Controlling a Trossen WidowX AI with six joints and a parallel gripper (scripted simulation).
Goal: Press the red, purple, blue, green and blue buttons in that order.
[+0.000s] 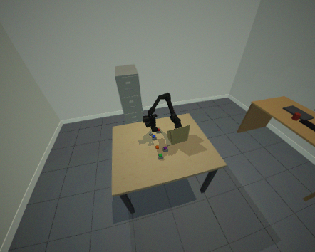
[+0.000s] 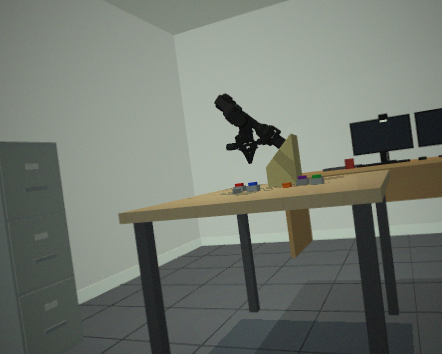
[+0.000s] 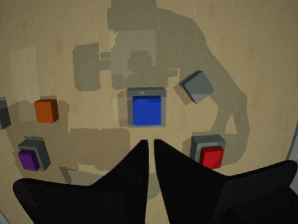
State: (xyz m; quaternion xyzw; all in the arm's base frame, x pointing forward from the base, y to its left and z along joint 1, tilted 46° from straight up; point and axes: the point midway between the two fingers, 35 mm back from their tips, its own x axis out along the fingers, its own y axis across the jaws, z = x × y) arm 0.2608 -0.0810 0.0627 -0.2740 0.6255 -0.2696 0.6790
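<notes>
My gripper tip is 280 mm to the right of the green button and 90 mm above it. Round my gripper tip: grey block 110 mm below, 70 mm to the right, 20 mm ahead; then purple button 200 mm to the left, 90 mm below, 80 mm behind; then blue button 90 mm below.
</notes>
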